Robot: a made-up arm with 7 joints. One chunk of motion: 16 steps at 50 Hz.
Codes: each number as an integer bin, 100 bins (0 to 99) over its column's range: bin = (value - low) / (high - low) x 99, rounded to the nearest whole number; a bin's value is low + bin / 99 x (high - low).
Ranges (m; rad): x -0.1..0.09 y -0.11..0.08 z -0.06..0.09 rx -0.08..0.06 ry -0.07..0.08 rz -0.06..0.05
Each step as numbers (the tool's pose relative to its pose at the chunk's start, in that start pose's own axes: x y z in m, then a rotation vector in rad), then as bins.
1 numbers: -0.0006 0.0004 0.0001 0.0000 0.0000 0.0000
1 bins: 52 58 40 57 46 54
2 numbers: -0.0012 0.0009 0.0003 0.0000 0.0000 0.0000
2 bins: 51 58 40 57 46 54
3 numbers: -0.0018 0.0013 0.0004 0.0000 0.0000 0.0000
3 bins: 51 58 40 57 46 54
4 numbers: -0.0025 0.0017 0.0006 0.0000 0.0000 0.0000
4 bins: 51 58 40 57 46 54
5 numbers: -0.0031 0.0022 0.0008 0.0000 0.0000 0.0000
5 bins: 50 58 40 57 46 54
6 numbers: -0.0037 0.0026 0.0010 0.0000 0.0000 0.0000
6 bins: 50 59 40 57 46 54
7 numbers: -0.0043 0.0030 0.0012 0.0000 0.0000 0.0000
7 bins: 50 59 40 57 46 54
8 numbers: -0.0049 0.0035 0.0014 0.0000 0.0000 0.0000
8 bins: 50 59 41 57 46 54
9 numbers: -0.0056 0.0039 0.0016 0.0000 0.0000 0.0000
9 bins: 49 59 41 57 46 54
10 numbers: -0.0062 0.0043 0.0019 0.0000 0.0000 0.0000
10 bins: 49 60 41 57 46 54
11 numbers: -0.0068 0.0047 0.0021 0.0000 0.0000 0.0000
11 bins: 49 60 41 57 46 54
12 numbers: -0.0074 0.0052 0.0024 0.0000 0.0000 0.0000
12 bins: 48 60 41 57 46 54
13 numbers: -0.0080 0.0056 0.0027 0.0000 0.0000 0.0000
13 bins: 48 60 41 57 46 54
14 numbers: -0.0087 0.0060 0.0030 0.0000 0.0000 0.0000
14 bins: 48 60 42 57 46 54
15 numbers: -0.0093 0.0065 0.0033 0.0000 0.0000 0.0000
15 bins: 47 61 42 57 46 54
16 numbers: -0.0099 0.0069 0.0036 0.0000 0.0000 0.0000
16 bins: 47 61 42 57 46 54
